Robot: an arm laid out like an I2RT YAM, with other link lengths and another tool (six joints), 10 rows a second.
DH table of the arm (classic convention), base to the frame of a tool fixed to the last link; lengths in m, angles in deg. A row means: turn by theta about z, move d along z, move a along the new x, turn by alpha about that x. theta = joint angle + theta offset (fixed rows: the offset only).
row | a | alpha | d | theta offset
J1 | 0.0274 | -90 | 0.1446 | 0
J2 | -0.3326 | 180 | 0 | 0
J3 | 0.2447 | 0 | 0 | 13.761
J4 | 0.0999 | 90 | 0.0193 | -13.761
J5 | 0 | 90 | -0.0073 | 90
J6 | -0.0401 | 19.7 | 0.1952 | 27
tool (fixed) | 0 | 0 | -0.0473 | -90
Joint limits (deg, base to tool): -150..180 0..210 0..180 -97..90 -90..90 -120..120
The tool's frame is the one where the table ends.
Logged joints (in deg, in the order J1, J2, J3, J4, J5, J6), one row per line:
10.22, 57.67, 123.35, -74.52, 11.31, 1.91
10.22, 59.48, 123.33, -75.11, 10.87, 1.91
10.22, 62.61, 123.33, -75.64, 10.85, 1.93
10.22, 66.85, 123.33, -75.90, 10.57, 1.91
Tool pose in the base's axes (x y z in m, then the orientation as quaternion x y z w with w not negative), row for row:
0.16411, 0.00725, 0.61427, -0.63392, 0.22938, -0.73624, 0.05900
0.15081, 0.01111, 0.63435, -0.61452, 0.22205, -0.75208, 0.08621
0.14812, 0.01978, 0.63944, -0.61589, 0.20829, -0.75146, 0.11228
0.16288, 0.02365, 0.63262, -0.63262, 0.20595, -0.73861, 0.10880
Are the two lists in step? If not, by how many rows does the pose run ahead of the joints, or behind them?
The pose runs 2 rows behind the joints: the pose in row i belongs to the joints in row i - 2.
